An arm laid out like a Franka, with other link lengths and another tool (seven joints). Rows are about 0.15 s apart.
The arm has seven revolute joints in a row. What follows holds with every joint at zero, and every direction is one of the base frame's.
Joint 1 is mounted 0.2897 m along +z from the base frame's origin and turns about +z.
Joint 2 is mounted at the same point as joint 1 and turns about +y.
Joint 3 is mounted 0.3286 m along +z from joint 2 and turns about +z.
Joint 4 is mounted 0.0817 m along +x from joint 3 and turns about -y.
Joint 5 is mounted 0.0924 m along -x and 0.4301 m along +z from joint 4 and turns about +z.
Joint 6 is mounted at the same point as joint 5 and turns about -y.
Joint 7 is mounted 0.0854 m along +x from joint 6 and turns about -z.
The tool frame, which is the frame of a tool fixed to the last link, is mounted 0.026 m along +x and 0.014 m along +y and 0.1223 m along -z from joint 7; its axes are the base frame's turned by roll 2.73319, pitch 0 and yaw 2.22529 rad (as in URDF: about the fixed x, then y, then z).
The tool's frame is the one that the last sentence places.
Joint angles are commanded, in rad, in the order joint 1, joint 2, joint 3, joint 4, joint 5, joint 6, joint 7. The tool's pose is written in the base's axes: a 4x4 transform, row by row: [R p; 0 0 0 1], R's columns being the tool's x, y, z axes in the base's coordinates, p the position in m. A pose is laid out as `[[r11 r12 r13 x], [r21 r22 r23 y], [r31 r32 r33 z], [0 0 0 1]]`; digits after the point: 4 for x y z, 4 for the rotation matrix.
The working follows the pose.
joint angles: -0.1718, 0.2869, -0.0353, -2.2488, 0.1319, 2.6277, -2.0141
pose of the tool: [[-0.7053 -0.6851 -0.1824 0.5583], [-0.7021 0.6392 0.3137 -0.0992], [-0.0984 0.3493 -0.9318 0.1660], [0 0 0 1]]
Where each joint sits with the arm in this pose, in the base's axes (m; each line is computed from the numbers above, not from the rounded line before):
joint 1: 0.0000 0.0000 0.2897
joint 2: 0.0000 0.0000 0.2897
joint 3: 0.0916 -0.0159 0.6049
joint 4: 0.1683 -0.0321 0.5818
joint 5: 0.4819 -0.1006 0.2809
joint 6: 0.4819 -0.1006 0.2809
joint 7: 0.5626 -0.1274 0.2885
the tool: 0.5583 -0.0992 0.1660

